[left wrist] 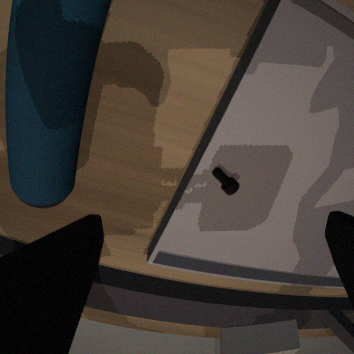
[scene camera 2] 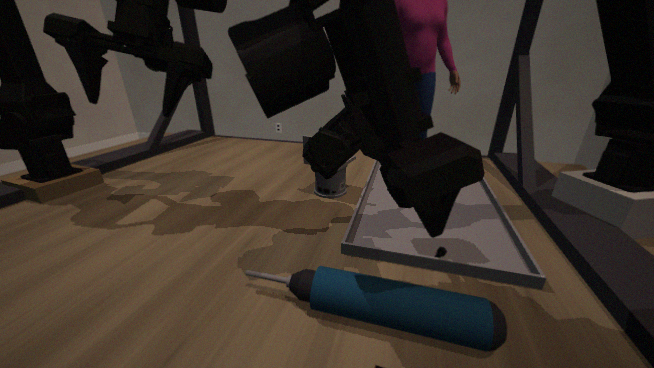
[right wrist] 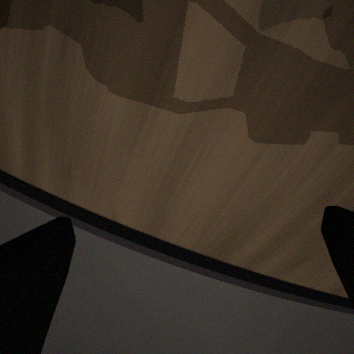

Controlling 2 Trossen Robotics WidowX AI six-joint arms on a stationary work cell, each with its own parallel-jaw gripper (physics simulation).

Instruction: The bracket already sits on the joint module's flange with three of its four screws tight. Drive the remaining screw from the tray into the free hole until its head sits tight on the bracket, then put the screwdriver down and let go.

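Where they show: left gripper, between the fingertips: (left wrist: 218,226) (scene camera 2: 418,212); right gripper, between the fingertips: (scene camera 2: 130,110) (right wrist: 200,226); left arm's base, origin of its link: (scene camera 2: 623,181); right arm's base, origin of its link: (scene camera 2: 53,174).
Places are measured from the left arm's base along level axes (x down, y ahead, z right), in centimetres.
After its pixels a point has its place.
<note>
A black screw (scene camera 2: 440,252) @(x 5.1, y 30.2, z -4.9 cm) (left wrist: 226,181) @(x 5.1, y 30.3, z -4.7 cm) lies on its side in the tray (scene camera 2: 440,266) @(x 5.5, y 31.3, z -6.8 cm) (left wrist: 215,120) @(x 5.3, y 34.5, z -5.2 cm), near the tray's front edge. My left gripper (scene camera 2: 382,205) (left wrist: 218,226) @(x -1.2, y 34.3, z -5.6 cm) is open and empty above the tray, with the screw between and beyond its spread fingertips in the left wrist view. The blue screwdriver (scene camera 2: 400,307) @(x 2.9, y 39.5, z -13.9 cm) (left wrist: 45,110) @(x 2.3, y 37.8, z -12.2 cm) lies on the table in front of the tray, its shaft pointing left in the scene view. The grey joint module (scene camera 2: 331,184) @(x 3.6, y 40.1, z 14.5 cm) stands behind; the left gripper hides most of its top, bracket and screws. My right gripper (scene camera 2: 131,108) @(x -10.0, y 69.2, z 14.7 cm) (right wrist: 200,226) @(x -10.0, y 69.2, z 14.7 cm) is open and empty, high above the table.
The tray's raised rim runs between the screwdriver and the screw. The left arm reaches over the tray and module. Dark frame posts (scene camera 2: 523,120) @(x -5.7, y 1.7, z 17.7 cm) and the arm bases (scene camera 2: 55,183) @(x 3.6, y 88.1, z 23.3 cm) (scene camera 2: 605,200) @(x 1.5, y 5.0, z -2.2 cm) stand at the sides. A person (scene camera 2: 424,37) in a pink top stands behind the table.
</note>
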